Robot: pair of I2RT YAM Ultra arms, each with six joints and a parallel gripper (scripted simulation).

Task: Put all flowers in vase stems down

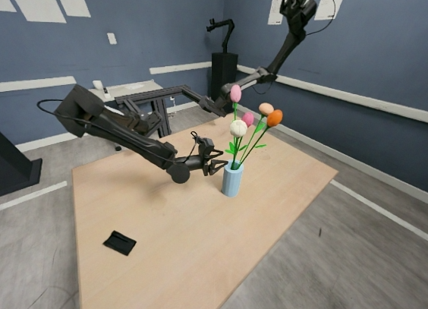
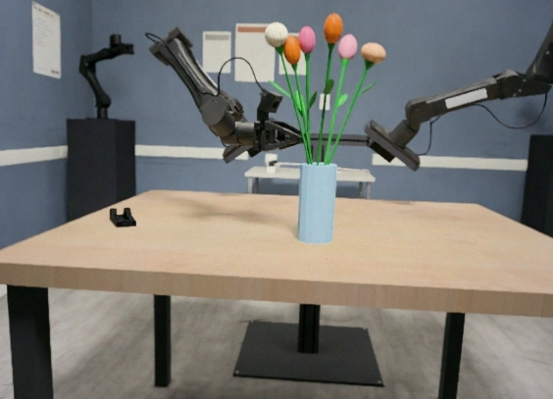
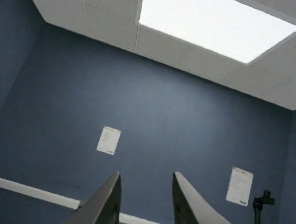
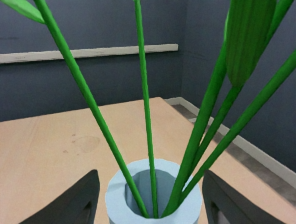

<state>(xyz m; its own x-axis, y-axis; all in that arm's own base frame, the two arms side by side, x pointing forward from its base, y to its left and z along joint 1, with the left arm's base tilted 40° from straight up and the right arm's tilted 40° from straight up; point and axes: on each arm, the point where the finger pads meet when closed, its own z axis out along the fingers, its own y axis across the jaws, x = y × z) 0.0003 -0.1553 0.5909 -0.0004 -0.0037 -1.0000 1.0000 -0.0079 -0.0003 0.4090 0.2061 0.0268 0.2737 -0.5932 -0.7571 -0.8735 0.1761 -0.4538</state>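
Right now the dark pink flower is 150 mm above my right hand, 70 mm ahead of it and 20 mm to the left of it. Round my right hand: peach flower 150 mm to the left, 150 mm above, 40 mm ahead; small black holder 440 mm to the right, 210 mm below, 40 mm behind; orange flower 170 mm above, 120 mm ahead, 60 mm to the left.
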